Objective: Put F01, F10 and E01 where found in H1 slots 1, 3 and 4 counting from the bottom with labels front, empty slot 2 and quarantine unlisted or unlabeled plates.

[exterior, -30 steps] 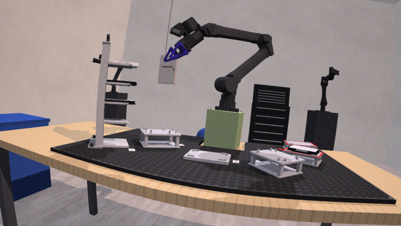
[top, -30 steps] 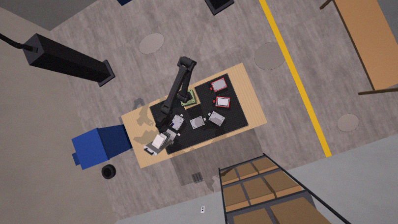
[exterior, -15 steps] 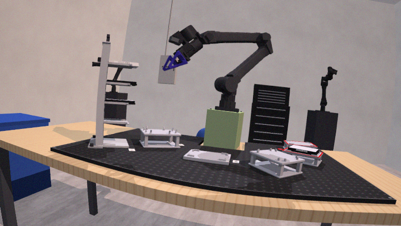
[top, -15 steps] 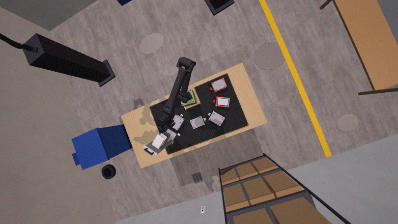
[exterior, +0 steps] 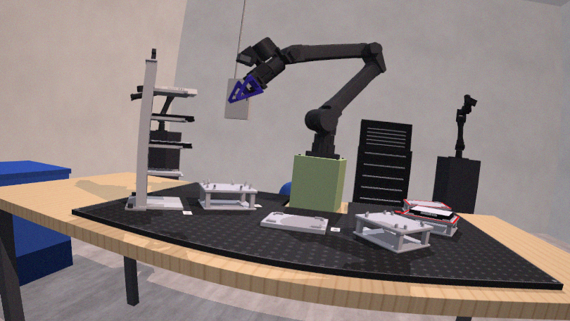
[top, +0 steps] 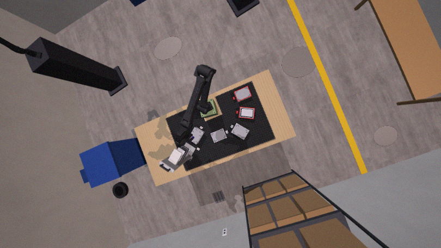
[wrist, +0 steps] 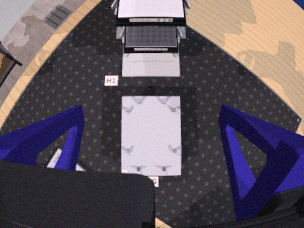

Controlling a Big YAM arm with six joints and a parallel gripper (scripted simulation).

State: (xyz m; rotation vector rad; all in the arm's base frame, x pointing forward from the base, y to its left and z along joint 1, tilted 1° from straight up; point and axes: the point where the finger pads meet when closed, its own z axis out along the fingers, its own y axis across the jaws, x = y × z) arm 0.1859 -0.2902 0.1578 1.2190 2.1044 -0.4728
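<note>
Now: the white well plate 10 cm ahead of my hand and 16 cm to the right of it. Round my hand: RG label (5 cm behind, 9 cm to the left, 33 cm below); plate hotel H1 (14 cm ahead, 23 cm to the right, 13 cm below); regrip nest RG (28 cm below).
</note>
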